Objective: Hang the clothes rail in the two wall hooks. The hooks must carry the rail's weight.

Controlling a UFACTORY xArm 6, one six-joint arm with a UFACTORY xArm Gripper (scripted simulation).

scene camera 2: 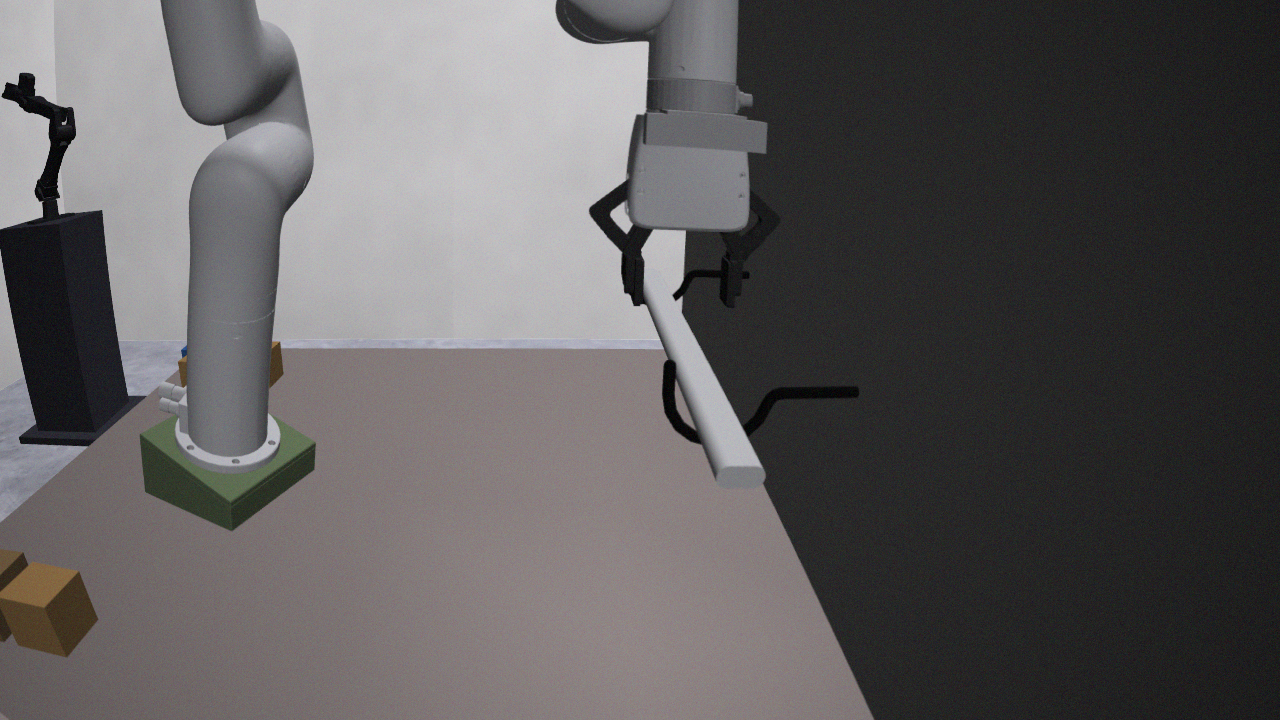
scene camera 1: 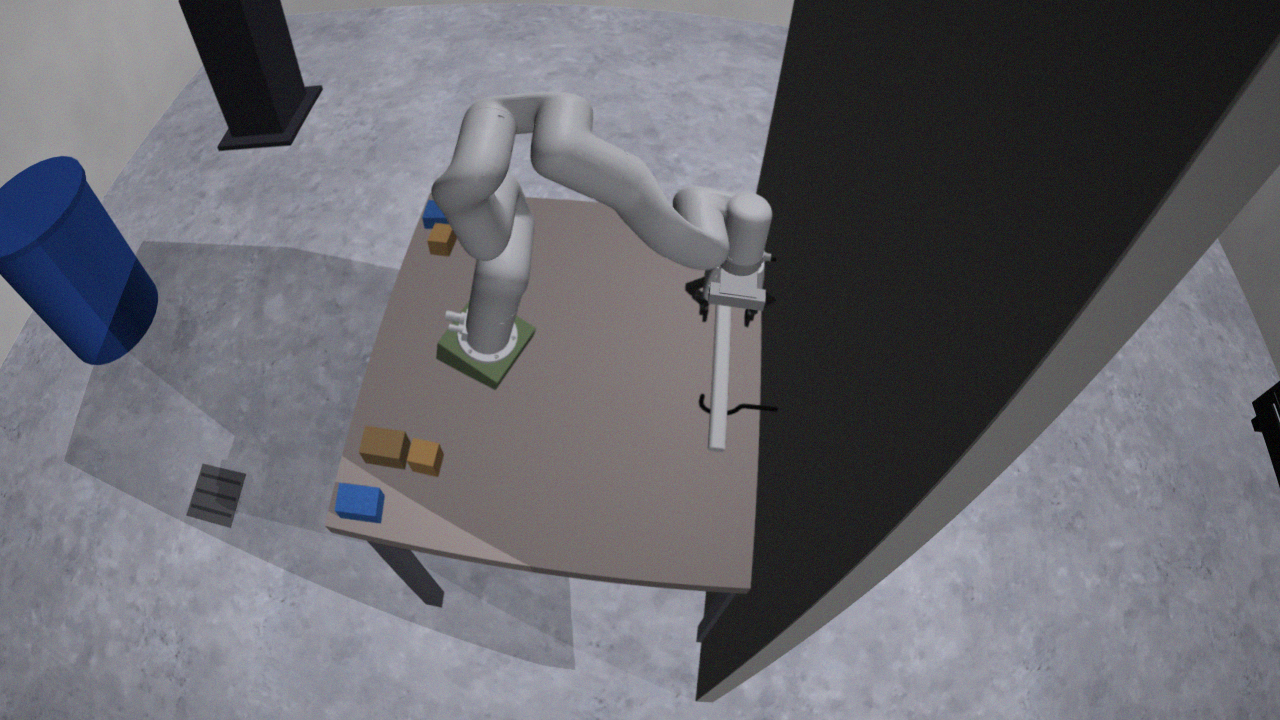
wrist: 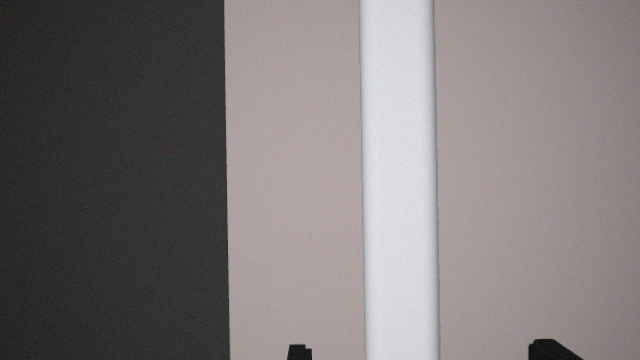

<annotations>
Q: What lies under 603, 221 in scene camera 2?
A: The gripper.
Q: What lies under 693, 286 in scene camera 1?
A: The gripper.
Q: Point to a white clothes rail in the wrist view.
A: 397, 52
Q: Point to a white clothes rail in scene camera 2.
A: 734, 463
</annotations>
